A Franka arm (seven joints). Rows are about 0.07 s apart.
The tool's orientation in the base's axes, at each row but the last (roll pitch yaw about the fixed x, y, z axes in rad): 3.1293 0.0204 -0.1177; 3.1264 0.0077 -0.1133; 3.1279 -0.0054 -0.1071; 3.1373 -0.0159 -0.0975; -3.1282 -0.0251 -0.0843; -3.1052 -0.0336 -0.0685; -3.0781 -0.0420 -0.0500; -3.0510 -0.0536 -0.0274
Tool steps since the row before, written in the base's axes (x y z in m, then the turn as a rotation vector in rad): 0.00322 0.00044 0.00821 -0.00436 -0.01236 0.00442; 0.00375 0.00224 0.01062 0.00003 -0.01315 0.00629; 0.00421 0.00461 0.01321 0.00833 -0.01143 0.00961; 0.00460 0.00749 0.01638 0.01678 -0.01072 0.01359; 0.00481 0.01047 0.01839 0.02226 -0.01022 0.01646; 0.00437 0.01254 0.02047 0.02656 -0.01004 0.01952; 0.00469 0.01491 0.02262 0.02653 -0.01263 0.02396; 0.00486 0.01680 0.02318 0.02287 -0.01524 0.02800
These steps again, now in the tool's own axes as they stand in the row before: 0.00298 -0.00071 -0.00828 -0.00297 0.01284 -0.00420; 0.00339 -0.00249 -0.01069 0.00147 0.01316 -0.00610; 0.00376 -0.00485 -0.01326 0.00956 0.01060 -0.00941; 0.00411 -0.00783 -0.01635 0.01796 0.00909 -0.01327; 0.00437 -0.01108 -0.01814 0.02345 0.00810 -0.01599; 0.00419 -0.01354 -0.01986 0.02783 0.00752 -0.01888; 0.00489 -0.01652 -0.02143 0.02811 0.00982 -0.02347; 0.00563 -0.01893 -0.02129 0.02475 0.01213 -0.02792
